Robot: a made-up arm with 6 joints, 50 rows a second.
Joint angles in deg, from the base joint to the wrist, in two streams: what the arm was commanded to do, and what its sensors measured. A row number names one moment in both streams.
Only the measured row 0 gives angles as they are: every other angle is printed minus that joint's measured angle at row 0.
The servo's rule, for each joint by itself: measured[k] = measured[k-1] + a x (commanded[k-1-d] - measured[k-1]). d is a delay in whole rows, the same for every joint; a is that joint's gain. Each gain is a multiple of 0.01, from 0.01 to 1. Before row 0 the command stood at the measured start. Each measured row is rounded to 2 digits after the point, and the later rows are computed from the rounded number. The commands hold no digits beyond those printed.
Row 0, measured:
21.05, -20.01, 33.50, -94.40, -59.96, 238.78
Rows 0 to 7, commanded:
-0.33, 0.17, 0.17, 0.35, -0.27, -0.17
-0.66, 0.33, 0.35, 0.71, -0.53, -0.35
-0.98, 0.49, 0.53, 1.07, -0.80, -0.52
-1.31, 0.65, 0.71, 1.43, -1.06, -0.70
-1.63, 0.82, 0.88, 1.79, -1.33, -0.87
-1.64, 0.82, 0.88, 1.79, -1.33, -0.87
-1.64, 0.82, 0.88, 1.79, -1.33, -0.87
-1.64, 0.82, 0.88, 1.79, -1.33, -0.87
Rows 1 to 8, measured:
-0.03, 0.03, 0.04, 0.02, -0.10, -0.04
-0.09, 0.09, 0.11, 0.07, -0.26, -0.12
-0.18, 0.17, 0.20, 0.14, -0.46, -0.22
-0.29, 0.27, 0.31, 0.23, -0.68, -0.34
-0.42, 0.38, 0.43, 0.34, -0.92, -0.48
-0.54, 0.47, 0.52, 0.44, -1.07, -0.58
-0.65, 0.54, 0.60, 0.53, -1.17, -0.66
-0.75, 0.60, 0.66, 0.62, -1.23, -0.71
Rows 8 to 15, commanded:
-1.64, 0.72, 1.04, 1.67, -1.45, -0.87
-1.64, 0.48, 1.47, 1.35, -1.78, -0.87
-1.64, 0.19, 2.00, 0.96, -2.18, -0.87
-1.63, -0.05, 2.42, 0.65, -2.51, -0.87
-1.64, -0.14, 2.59, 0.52, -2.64, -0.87
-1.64, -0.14, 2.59, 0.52, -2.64, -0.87
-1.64, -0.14, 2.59, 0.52, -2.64, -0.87
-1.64, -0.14, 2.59, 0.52, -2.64, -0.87
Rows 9 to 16, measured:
-0.84, 0.62, 0.74, 0.69, -1.31, -0.75
-0.92, 0.59, 0.89, 0.74, -1.48, -0.78
-0.99, 0.51, 1.12, 0.76, -1.74, -0.80
-1.05, 0.40, 1.39, 0.75, -2.02, -0.82
-1.11, 0.29, 1.64, 0.73, -2.25, -0.83
-1.16, 0.20, 1.84, 0.72, -2.39, -0.84
-1.21, 0.13, 2.00, 0.71, -2.48, -0.85
-1.25, 0.08, 2.12, 0.70, -2.54, -0.86

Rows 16 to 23, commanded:
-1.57, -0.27, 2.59, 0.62, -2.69, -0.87
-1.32, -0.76, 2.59, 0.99, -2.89, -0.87
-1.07, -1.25, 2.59, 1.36, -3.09, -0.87
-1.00, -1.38, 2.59, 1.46, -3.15, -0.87
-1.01, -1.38, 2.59, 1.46, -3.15, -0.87
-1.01, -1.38, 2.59, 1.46, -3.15, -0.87
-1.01, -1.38, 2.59, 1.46, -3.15, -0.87
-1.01, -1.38, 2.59, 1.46, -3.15, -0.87
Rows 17 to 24, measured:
-1.28, 0.01, 2.22, 0.69, -2.60, -0.86
-1.28, -0.14, 2.30, 0.71, -2.71, -0.86
-1.26, -0.36, 2.36, 0.76, -2.85, -0.86
-1.23, -0.56, 2.41, 0.81, -2.96, -0.86
-1.21, -0.72, 2.45, 0.86, -3.03, -0.86
-1.19, -0.85, 2.48, 0.90, -3.07, -0.86
-1.17, -0.96, 2.50, 0.94, -3.10, -0.86
-1.15, -1.04, 2.52, 0.98, -3.12, -0.86

